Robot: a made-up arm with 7 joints. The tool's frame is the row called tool.
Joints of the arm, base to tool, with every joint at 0 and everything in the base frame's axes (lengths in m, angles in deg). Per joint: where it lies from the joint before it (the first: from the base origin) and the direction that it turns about. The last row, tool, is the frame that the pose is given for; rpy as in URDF.
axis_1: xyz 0 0 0.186 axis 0 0 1
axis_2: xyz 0 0 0 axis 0 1 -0.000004
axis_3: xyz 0 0 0.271 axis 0 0 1
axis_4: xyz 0.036 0 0 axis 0 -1 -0.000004
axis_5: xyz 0.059 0 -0.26 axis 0 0.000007 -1
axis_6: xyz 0 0 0 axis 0 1 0.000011
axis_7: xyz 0.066 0 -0.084 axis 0 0.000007 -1
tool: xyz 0 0 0 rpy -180 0 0
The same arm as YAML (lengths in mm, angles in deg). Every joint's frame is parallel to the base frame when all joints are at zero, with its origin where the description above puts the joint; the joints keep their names.
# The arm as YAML. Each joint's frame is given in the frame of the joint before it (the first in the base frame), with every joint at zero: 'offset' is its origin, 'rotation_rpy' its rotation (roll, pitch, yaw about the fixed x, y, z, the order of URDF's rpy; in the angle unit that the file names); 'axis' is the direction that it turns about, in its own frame. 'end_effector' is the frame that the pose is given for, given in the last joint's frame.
length_unit: mm
angle_unit: deg
chain:
  - id: axis_1
    offset: [0.0, 0.0, 186.0]
    rotation_rpy: [0.0, 0.0, 0.0]
    axis: [0.0, 0.0, 1.0]
  - id: axis_2
    offset: [0.0, 0.0, 0.0]
    rotation_rpy: [0.0, 0.0, 0.0]
    axis: [0.0, 1.0, 0.0]
  - id: axis_3
    offset: [0.0, 0.0, 271.0]
    rotation_rpy: [0.0, 0.0, 0.0]
    axis: [0.0, 0.0, 1.0]
  - id: axis_4
    offset: [36.0, 0.0, 0.0]
    rotation_rpy: [0.0, 0.0, 0.0]
    axis: [0.0, -1.0, 0.0]
  - id: axis_5
    offset: [59.0, 0.0, -260.0]
    rotation_rpy: [0.0, 0.0, 0.0]
    axis: [0.0, 0.0, -1.0]
  - id: axis_6
    offset: [0.0, 0.0, 0.0]
    rotation_rpy: [0.0, 0.0, 0.0]
    axis: [0.0, 1.0, 0.0]
  - id: axis_7
    offset: [66.0, 0.0, -84.0]
    rotation_rpy: [0.0, 0.0, 0.0]
    axis: [0.0, 0.0, -1.0]
end_effector:
  offset: [0.0, 0.0, 0.0]
  rotation_rpy: [180.0, 0.0, 0.0]

